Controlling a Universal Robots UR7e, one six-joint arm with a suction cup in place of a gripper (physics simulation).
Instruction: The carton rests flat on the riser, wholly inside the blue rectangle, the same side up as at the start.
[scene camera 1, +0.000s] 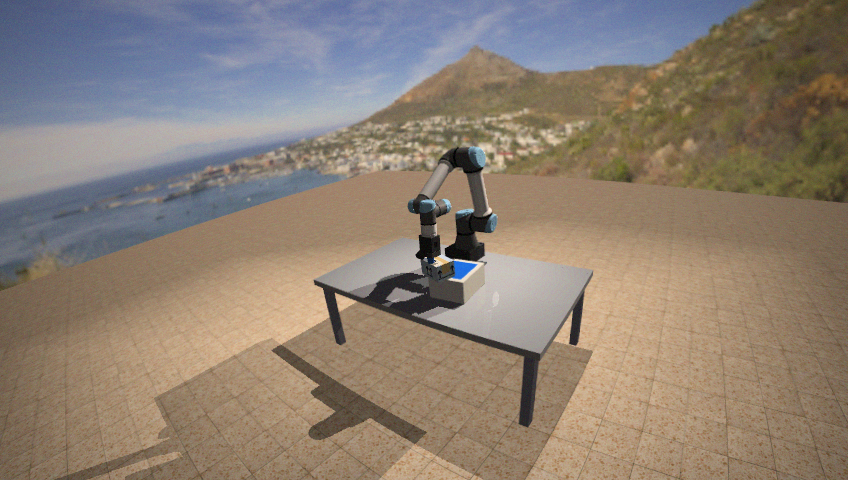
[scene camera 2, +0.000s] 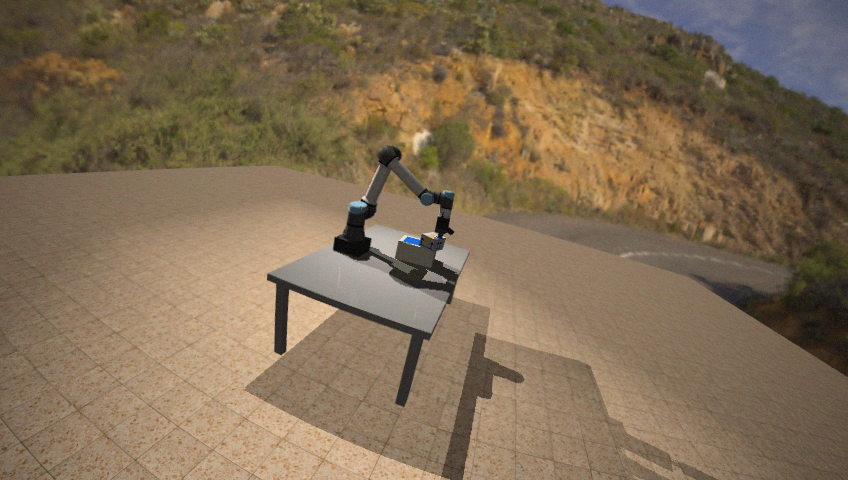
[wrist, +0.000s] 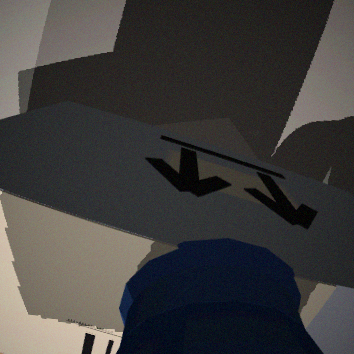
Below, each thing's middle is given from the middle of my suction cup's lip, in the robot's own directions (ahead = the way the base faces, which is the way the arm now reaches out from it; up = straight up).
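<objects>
Carton (wrist: 97, 195): my suction cup is 5 cm above it and 4 cm past it. Riser (scene camera 1: 469, 277): 16 cm below my suction cup, 14 cm behind and 4 cm to the left. Going by their middles, the carton is the nearest to my suction cup of the things named here.
</objects>
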